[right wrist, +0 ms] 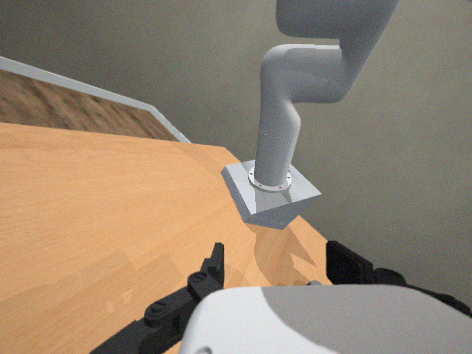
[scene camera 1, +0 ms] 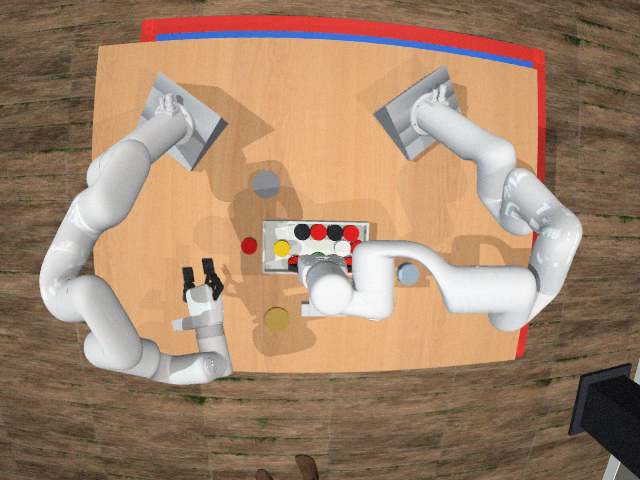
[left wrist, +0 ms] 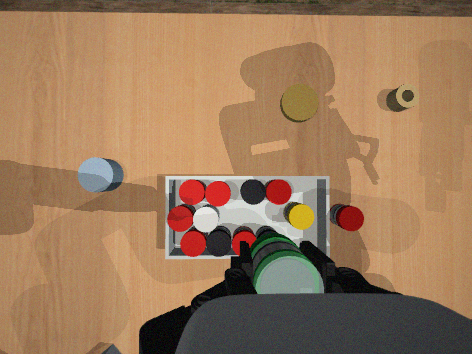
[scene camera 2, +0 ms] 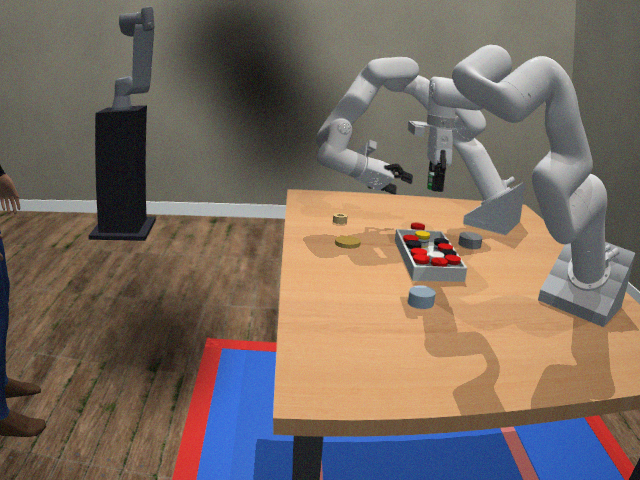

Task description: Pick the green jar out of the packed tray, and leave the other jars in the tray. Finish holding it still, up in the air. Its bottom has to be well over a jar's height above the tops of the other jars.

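Places are measured from the left arm's base along level axes (x ahead, y left, z up), in millimetres.
Pixels of known places: left gripper, fingertip midpoint: (left wrist: 273,258) (scene camera 2: 435,188); right gripper, fingertip midpoint: (right wrist: 274,259) (scene camera 1: 196,262) (scene camera 2: 403,185); left arm's base, origin of the base link: (scene camera 1: 427,113) (scene camera 2: 589,270); right arm's base, origin of the base link: (right wrist: 269,178) (scene camera 1: 174,122) (scene camera 2: 496,197).
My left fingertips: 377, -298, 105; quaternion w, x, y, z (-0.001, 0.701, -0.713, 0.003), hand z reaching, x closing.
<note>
For each thing: its top centre in the pictures, then the offset to it from my left fingertips, as dx, dy, dz.
- green jar, middle of its top: (left wrist: 289,291) (scene camera 1: 319,264) (scene camera 2: 436,173) +0, +0, +41
- tray, middle of its top: (left wrist: 248,217) (scene camera 2: 429,247) (scene camera 1: 315,248) -1, +8, -162
- yellow jar, middle of its top: (left wrist: 301,217) (scene camera 1: 281,249) (scene camera 2: 422,233) +0, -83, -154
- red-topped jar, middle of its top: (left wrist: 351,218) (scene camera 1: 248,246) (scene camera 2: 418,225) -6, -172, -158
- gold disc, middle of its top: (left wrist: 300,102) (scene camera 2: 348,240) (scene camera 1: 277,319) +211, -97, -188
- light blue cylinder, middle of its top: (scene camera 2: 422,291) (left wrist: 95,174) (scene camera 1: 409,274) +77, +277, -170
- grey cylinder, middle of its top: (scene camera 1: 266,184) (scene camera 2: 471,235) -170, -126, -170
- brass ring, middle of its top: (left wrist: 408,95) (scene camera 2: 340,215) +217, -295, -177
The green jar (scene camera 1: 317,253) (scene camera 2: 430,180) (left wrist: 287,275) hangs upright in the air, high above the tray (scene camera 1: 264,250) (scene camera 2: 439,273) (left wrist: 327,225). My left gripper (scene camera 2: 436,179) (left wrist: 273,258) is shut on it, one finger on each side; in scene camera 1 the arm hides the fingers. In the tray stand red, black and white jars and one yellow jar (scene camera 1: 281,248) (scene camera 2: 422,235) (left wrist: 301,217), well below the green jar's bottom. My right gripper (scene camera 1: 197,265) (scene camera 2: 401,183) (right wrist: 274,259) is open and empty, raised to the left of the tray in scene camera 1.
A red-topped jar (scene camera 1: 249,245) (scene camera 2: 417,226) (left wrist: 350,218) stands outside the tray. Also on the table are a gold disc (scene camera 1: 277,318) (scene camera 2: 347,241) (left wrist: 300,102), a light blue cylinder (scene camera 1: 408,273) (scene camera 2: 421,297) (left wrist: 95,175), a grey cylinder (scene camera 1: 266,184) (scene camera 2: 470,240) and a brass ring (scene camera 2: 340,220) (left wrist: 415,96).
</note>
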